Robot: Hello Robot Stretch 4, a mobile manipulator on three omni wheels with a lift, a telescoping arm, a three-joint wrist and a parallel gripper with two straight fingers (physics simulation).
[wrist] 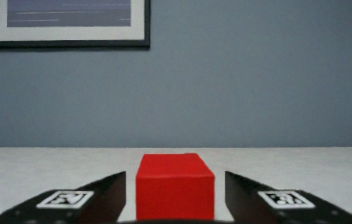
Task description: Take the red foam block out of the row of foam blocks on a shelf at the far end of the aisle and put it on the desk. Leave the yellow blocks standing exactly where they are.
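Frame: origin at the robot's base, x back, y right, z up, level; millimetres.
Seen in the pictures: gripper, fingertip midpoint: (175,187).
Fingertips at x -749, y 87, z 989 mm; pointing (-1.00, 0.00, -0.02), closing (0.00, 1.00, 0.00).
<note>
A point is followed by its place in that frame.
The red foam block (175,192) {x -704, y 87, z 1003 mm} stands upright on the pale desk top (310,167) {x -1047, y 381, z 922 mm}, low in the middle of the wrist view. My gripper (175,187) {x -749, y 87, z 989 mm} is open, with one dark finger on each side of the block. A strip of desk top shows between the block and each finger, so the fingers do not touch it. The block's lower edge is hidden by the gripper body. The yellow blocks do not show in this view.
A plain blue-grey wall (240,90) {x -1330, y 311, z 1113 mm} rises behind the desk's far edge. A framed picture (75,34) {x -1304, y -246, z 1297 mm} hangs on it at the upper left, well above the desk top.
</note>
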